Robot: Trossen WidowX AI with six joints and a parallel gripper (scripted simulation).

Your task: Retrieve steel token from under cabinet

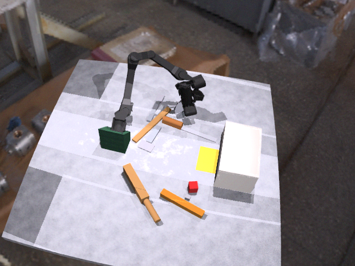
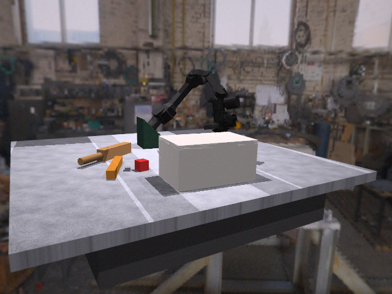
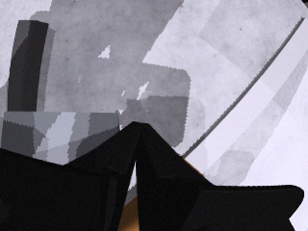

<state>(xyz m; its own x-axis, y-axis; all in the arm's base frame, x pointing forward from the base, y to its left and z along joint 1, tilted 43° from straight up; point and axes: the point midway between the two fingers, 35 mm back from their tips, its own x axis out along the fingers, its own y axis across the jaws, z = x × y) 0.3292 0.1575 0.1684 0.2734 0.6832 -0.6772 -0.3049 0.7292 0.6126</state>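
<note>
The grey block lies 4 cm behind my gripper tip, 3 cm to the left of it and 2 cm below it. Round my gripper tip: flat grey token (30 cm ahead, 24 cm to the right, 6 cm below); small dark tool (6 cm behind, 8 cm to the left, 5 cm below); flat orange stick (18 cm behind, 8 cm to the right, 5 cm below).
</note>
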